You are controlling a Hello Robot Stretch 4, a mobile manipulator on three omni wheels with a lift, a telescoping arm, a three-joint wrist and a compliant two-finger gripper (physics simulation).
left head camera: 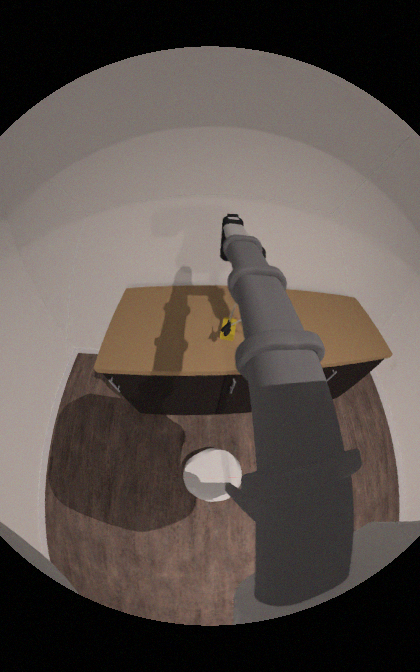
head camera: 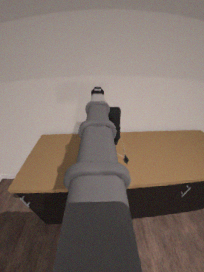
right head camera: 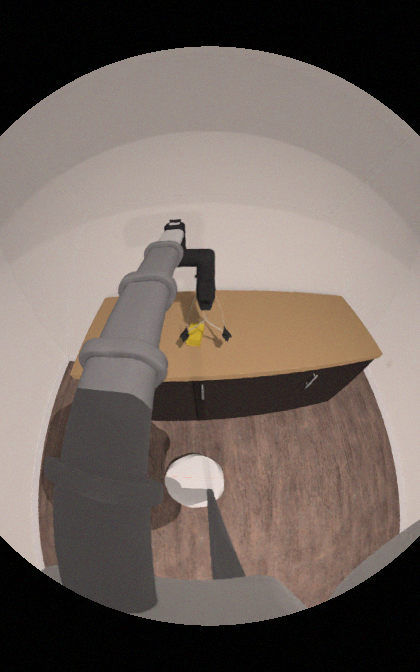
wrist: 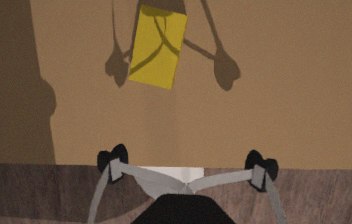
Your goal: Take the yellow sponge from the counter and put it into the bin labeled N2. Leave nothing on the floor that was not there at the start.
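Places are measured from the robot's base along level axes (x ahead, y left, z up), in metres.
Where they show: gripper, between the fingertips: (wrist: 185, 160).
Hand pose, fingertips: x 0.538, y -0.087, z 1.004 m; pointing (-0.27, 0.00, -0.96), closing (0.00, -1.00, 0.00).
After its pixels a point has its place.
The yellow sponge (left head camera: 229, 336) (right head camera: 195, 342) (wrist: 159, 50) @(x 0.661, y -0.046, z 0.928 m) lies flat on the wooden counter (head camera: 165, 155) @(x 0.708, y -0.553, z 0.882 m) (left head camera: 320, 320) (right head camera: 290, 330) (wrist: 290, 75) @(x 0.628, y -0.247, z 0.883 m), slightly turned in the wrist view. My gripper (right head camera: 205, 334) (wrist: 185, 160) @(x 0.538, y -0.087, z 1.004 m) is open and empty. Its fingers hang above the counter, apart from their shadows. In the wrist view the sponge is beyond the fingertips, towards the top and a little left of their midline. In the left head view one fingertip overlaps the sponge and the arm hides the other. The arm hides the sponge in the head camera view. The bin labeled N2 does not show.
My arm (head camera: 97, 150) @(x 0.224, y -0.001, z 1.407 m) (left head camera: 270, 305) (right head camera: 132, 310) reaches out over the counter towards the back wall (head camera: 150, 100) @(x 1.132, y -0.509, z 1.203 m). Dark cabinet fronts with handles (head camera: 186, 190) (left head camera: 232, 386) (right head camera: 311, 381) are below the counter top. A white round disc (left head camera: 212, 467) (right head camera: 202, 472) shows low down, before the cabinets.
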